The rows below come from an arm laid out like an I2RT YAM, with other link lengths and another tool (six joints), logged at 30 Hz.
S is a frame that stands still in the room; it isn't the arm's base.
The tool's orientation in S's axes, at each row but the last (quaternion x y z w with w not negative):
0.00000 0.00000 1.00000 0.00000
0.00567 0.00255 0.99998 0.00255
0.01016 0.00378 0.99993 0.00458
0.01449 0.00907 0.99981 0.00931
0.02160 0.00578 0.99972 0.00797
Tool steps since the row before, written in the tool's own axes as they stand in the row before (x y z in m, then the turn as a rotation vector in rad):
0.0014 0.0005 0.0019 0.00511 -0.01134 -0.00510
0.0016 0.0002 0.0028 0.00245 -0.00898 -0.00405
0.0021 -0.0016 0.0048 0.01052 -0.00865 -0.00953
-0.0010 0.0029 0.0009 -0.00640 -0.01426 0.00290
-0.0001 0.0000 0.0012 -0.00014 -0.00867 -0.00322
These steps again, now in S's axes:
-0.0014 -0.0005 0.0019 -0.00511 0.01134 -0.00510
-0.0016 -0.0002 0.0028 -0.00245 0.00897 -0.00407
-0.0020 0.0017 0.0048 -0.01063 0.00868 -0.00938
0.0010 -0.0029 0.0009 0.00674 0.01419 0.00245
0.0002 0.0000 0.0012 0.00014 0.00863 -0.00333

